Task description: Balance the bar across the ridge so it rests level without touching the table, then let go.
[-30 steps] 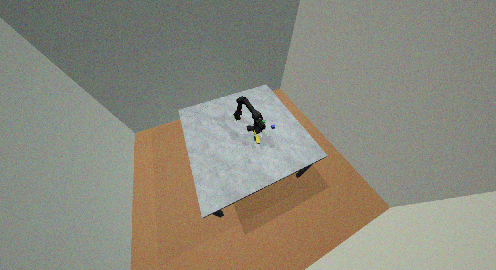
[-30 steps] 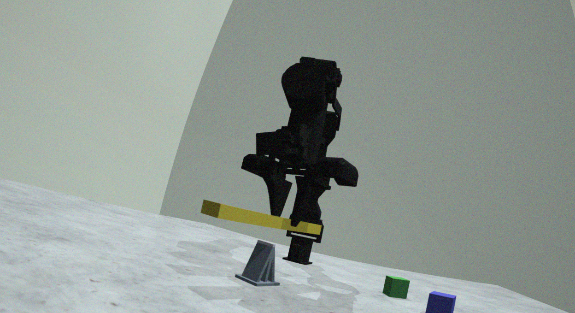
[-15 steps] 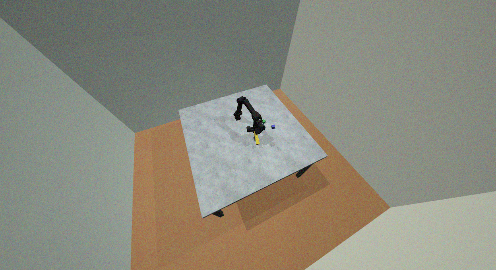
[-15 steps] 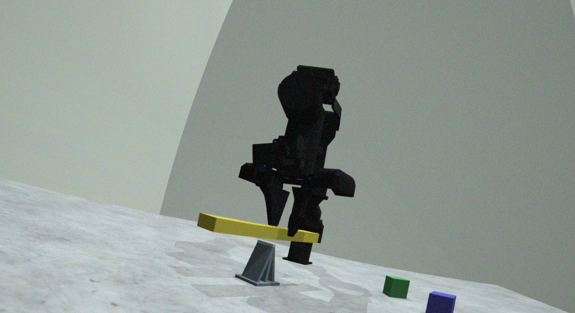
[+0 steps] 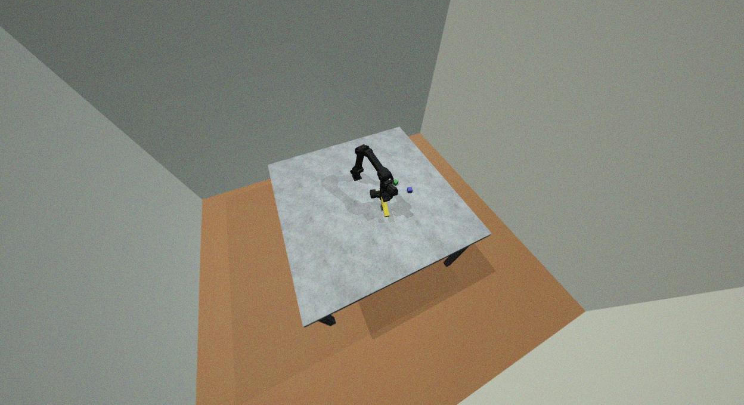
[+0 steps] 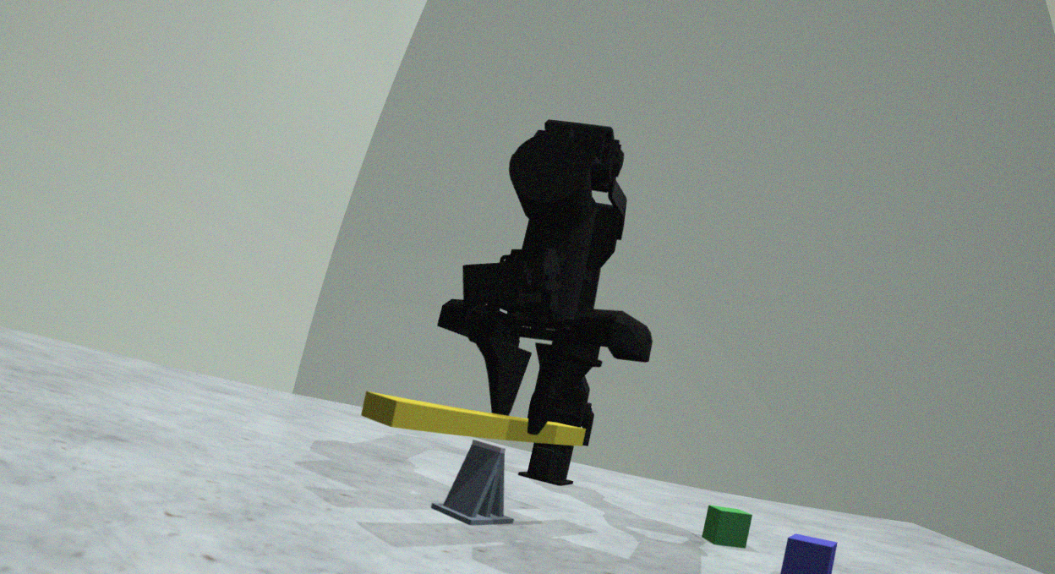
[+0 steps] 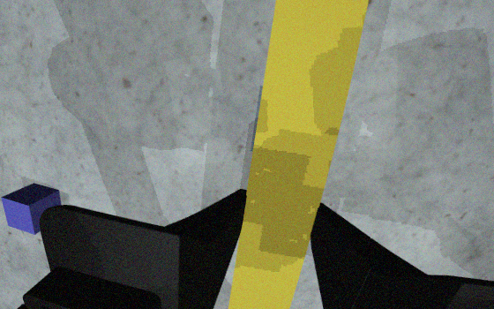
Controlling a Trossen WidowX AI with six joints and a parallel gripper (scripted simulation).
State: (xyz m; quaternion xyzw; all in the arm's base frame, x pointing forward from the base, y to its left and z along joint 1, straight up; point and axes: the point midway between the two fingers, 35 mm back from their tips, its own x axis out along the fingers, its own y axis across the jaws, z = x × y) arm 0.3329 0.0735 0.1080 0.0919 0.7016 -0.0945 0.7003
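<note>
The yellow bar is 30 mm ahead of my gripper tip and 10 mm to the right of it. From my gripper tip the other things lie so: green cube 180 mm to the left, 140 mm behind, 60 mm below; then blue cube 250 mm to the left, 60 mm below, 30 mm behind.
</note>
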